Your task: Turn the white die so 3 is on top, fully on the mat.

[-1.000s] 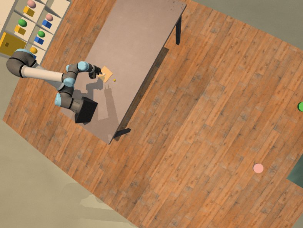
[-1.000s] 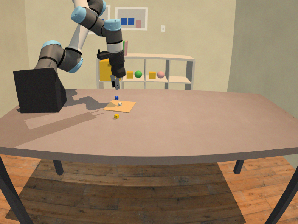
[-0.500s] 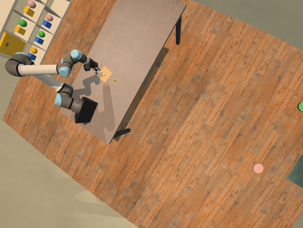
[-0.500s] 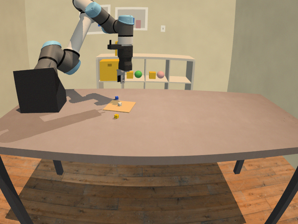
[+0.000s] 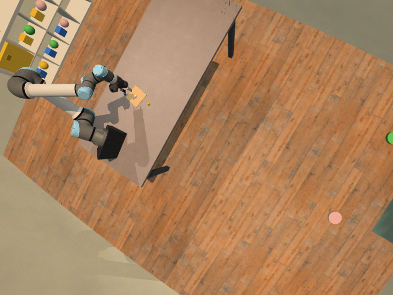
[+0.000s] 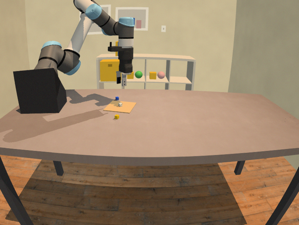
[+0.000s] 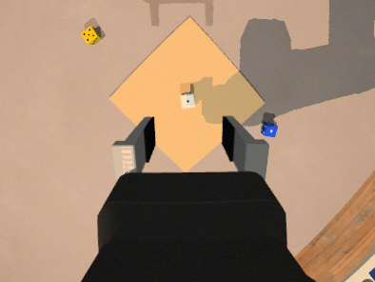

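The white die lies 120 mm below my hand and 10 mm behind it. Also, from my hand: yellow die 140 mm to the right, 130 mm below, 20 mm behind; then mat 140 mm below, 10 mm behind; then blue die 130 mm below, 110 mm to the left, 20 mm behind.
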